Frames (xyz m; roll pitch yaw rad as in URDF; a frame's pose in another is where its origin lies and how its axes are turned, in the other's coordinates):
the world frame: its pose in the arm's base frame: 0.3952 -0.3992 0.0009 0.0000 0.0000 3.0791
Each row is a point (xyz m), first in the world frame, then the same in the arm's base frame.
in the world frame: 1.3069 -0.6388 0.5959
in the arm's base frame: -0.8693 0.3200 0.5968
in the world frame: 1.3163 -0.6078 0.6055
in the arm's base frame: -0.8806 0.2896 0.6064
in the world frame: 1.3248 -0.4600 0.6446
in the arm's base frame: -0.8983 0.1426 0.6455
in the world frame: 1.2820 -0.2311 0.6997
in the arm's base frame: -0.8699 -0.0885 0.7006
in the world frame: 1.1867 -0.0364 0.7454
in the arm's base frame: -0.7869 -0.2888 0.7463
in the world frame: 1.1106 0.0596 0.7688
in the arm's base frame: -0.7170 -0.3893 0.7697
